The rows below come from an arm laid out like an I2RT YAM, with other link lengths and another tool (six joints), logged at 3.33 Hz.
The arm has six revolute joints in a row. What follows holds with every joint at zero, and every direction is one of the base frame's.
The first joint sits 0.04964 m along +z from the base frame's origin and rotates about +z.
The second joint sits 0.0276 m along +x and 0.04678 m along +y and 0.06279 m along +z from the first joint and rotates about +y.
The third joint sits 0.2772 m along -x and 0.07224 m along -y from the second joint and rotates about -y.
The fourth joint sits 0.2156 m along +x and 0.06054 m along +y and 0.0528 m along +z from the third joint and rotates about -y.
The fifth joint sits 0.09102 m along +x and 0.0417 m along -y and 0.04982 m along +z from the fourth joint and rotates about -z.
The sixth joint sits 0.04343 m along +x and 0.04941 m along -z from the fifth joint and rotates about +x.
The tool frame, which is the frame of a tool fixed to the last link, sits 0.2 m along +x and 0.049 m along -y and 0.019 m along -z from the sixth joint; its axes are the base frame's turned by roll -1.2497, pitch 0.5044 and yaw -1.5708 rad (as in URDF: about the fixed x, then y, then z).
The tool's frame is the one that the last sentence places.
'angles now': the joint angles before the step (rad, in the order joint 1, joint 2, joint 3, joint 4, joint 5, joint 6). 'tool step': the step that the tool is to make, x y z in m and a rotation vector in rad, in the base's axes. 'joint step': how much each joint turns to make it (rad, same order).
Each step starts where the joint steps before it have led.
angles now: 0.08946, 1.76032, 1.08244, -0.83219, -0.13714, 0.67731
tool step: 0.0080, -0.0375, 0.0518, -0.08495, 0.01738, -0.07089
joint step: -0.06689, -0.00946, 0.23031, -0.26190, 0.08392, -0.00013
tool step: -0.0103, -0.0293, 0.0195, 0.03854, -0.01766, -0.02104
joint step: -0.13712, -0.05573, 0.02670, -0.07517, -0.04424, -0.11461
